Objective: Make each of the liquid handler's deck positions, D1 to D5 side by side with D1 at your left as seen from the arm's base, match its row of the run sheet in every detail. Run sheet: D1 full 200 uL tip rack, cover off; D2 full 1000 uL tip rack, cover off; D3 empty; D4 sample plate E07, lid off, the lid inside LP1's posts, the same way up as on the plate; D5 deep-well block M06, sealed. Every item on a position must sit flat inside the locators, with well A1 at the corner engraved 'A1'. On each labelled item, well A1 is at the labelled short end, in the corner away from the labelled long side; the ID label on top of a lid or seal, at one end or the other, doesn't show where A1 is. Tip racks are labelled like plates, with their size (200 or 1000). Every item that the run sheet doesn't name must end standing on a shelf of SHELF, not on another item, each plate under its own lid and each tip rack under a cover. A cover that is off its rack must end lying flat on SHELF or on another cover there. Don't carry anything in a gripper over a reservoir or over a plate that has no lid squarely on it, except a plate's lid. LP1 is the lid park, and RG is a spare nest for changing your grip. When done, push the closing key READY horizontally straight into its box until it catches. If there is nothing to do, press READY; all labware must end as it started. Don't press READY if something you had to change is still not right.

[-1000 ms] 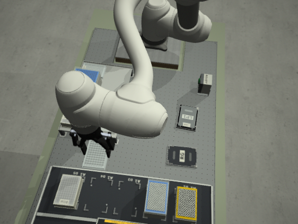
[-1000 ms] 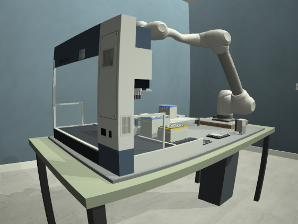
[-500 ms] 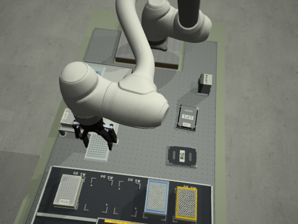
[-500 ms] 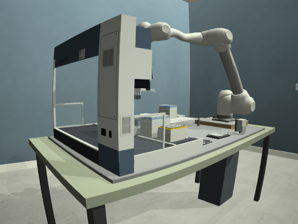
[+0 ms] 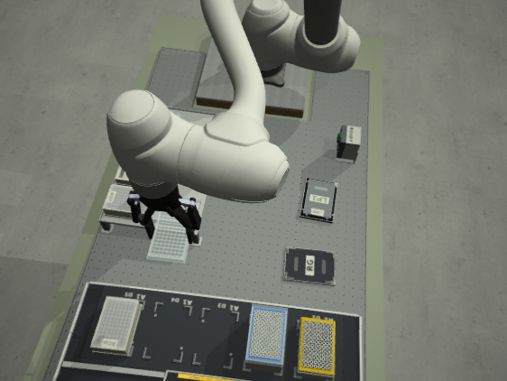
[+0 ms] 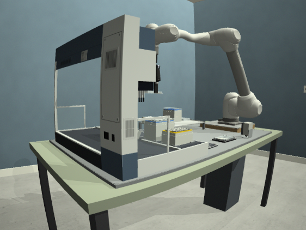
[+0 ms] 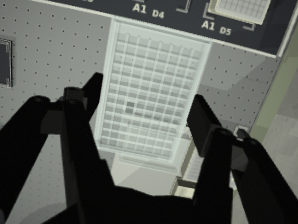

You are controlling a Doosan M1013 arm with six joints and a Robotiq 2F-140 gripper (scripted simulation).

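The deep-well block M06 is 17 cm ahead of my hand, 12 cm to the right of it and 23 cm below it. The rest, counted from my hand: blue-rimmed tip rack 14 cm ahead, 24 cm to the left, 18 cm below; beige trough 28 cm behind, 20 cm to the right, 24 cm below; clear sample plate 2 cm below.
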